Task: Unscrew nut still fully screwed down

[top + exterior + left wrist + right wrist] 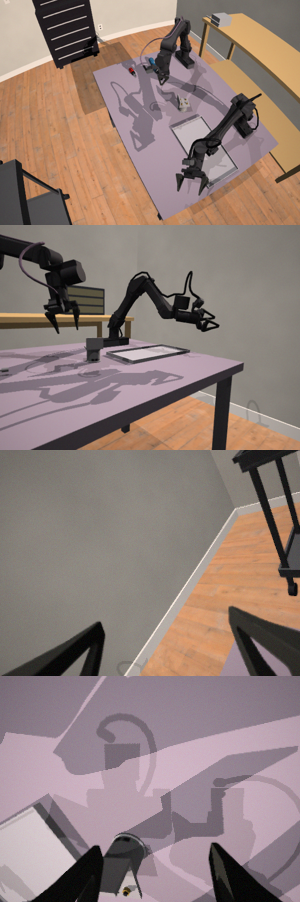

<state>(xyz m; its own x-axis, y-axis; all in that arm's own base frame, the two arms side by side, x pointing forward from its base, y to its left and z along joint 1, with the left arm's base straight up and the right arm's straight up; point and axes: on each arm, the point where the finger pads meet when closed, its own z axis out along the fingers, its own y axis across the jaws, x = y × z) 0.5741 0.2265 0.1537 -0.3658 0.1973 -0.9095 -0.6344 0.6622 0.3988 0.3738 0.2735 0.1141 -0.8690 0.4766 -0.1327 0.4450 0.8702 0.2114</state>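
Note:
Now: the socket 9 cm behind my right hand, 18 cm to the right of it and 14 cm below it. The rest, counted from my right hand: joint module (9 cm behind, 14 cm to the left, 12 cm below); red tool (8 cm ahead, 31 cm to the right, 14 cm below); white L-shaped bracket (9 cm behind, 14 cm to the left, 8 cm below).

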